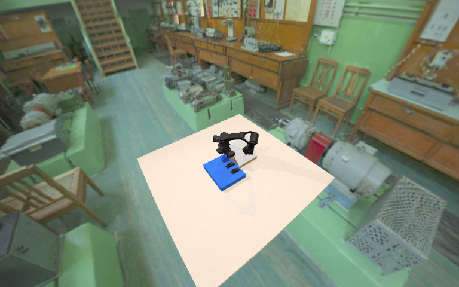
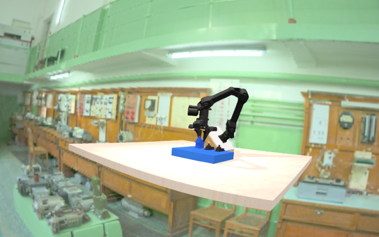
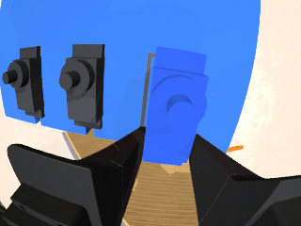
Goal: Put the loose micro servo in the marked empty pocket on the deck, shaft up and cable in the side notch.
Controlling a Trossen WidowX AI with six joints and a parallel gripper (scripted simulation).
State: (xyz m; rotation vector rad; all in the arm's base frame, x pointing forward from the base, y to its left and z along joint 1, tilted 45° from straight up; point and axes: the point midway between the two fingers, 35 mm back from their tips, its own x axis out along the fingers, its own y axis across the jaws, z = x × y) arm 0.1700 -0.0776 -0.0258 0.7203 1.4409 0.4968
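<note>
Right now my gripper tip is 130 mm short of the blue deck, 70 mm above it and 60 mm to the right of it.
</note>
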